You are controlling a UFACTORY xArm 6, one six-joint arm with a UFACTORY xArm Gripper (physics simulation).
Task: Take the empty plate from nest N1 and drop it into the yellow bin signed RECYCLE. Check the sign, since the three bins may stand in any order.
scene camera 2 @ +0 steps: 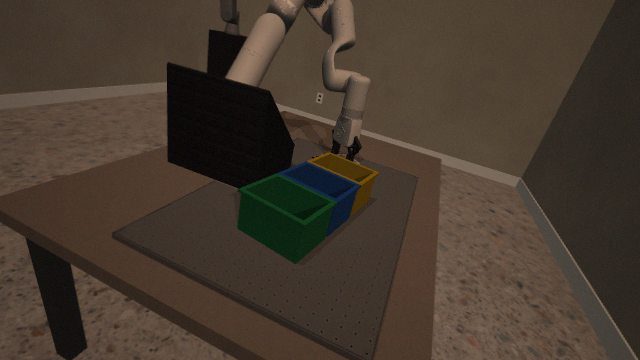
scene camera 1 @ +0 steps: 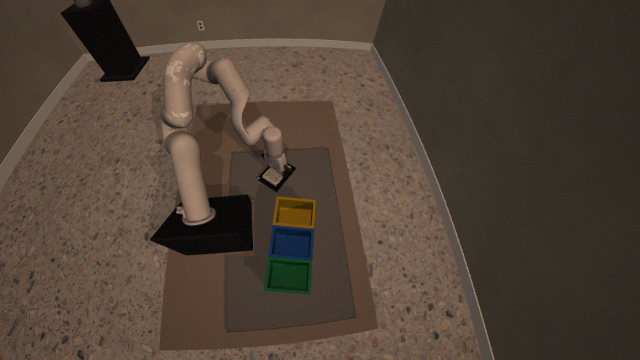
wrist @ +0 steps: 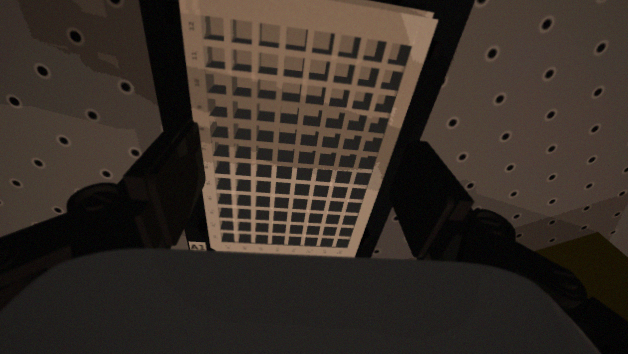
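Where they show: gripper, fingertip midpoint: (scene camera 1: 277, 171) (wrist: 303, 159); arm's base at its link origin: (scene camera 2: 230, 102) (scene camera 1: 199, 216).
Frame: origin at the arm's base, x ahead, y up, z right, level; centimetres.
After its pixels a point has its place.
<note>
The pale, gridded plate (scene camera 1: 272, 176) @(x 24.9, y -16.2, z -27.1 cm) (wrist: 295, 165) @(x 26.7, y -16.2, z -29.9 cm) sits in a black nest (scene camera 1: 276, 188) @(x 27.1, y -17.6, z -21.2 cm) (wrist: 162, 65) @(x 23.9, y -17.6, z -35.7 cm) behind the yellow bin. A small A1 label shows at the nest's near left corner in the wrist view; no N1 mark can be read. My gripper (scene camera 2: 344, 154) @(x 27.2, y -16.1, z -30.0 cm) (wrist: 303, 159) @(x 27.2, y -16.1, z -30.0 cm) is open and low over the plate, one finger beyond each long side, with nothing held. Whether the fingertips are down at plate height is hard to tell. The yellow bin (scene camera 1: 295, 199) @(x 36.4, y -8.7, z -11.8 cm) (scene camera 2: 364, 197) @(x 44.2, y -15.4, z -6.5 cm) (wrist: 590, 270) @(x 41.8, y -16.0, z -11.5 cm) is empty and nearest the nest. No RECYCLE sign shows on it.
A blue bin (scene camera 1: 292, 244) @(x 35.3, y -18.2, z 5.6 cm) (scene camera 2: 345, 215) @(x 43.2, y -16.4, z 4.9 cm) and a green bin (scene camera 1: 288, 276) @(x 33.7, y -18.2, z 19.3 cm) (scene camera 2: 280, 227) @(x 36.5, y -12.5, z 25.7 cm) stand in one row with the yellow bin on the perforated board (scene camera 1: 330, 300) @(x 51.0, y -18.7, z 29.5 cm) (scene camera 2: 210, 260) @(x 28.4, y -18.8, z 35.7 cm). The arm's black pedestal (scene camera 1: 220, 240) @(x 10.3, y 2.2, z 9.1 cm) (scene camera 2: 220, 125) @(x 5.4, y -3.7, z 9.7 cm) stands beside the row.
</note>
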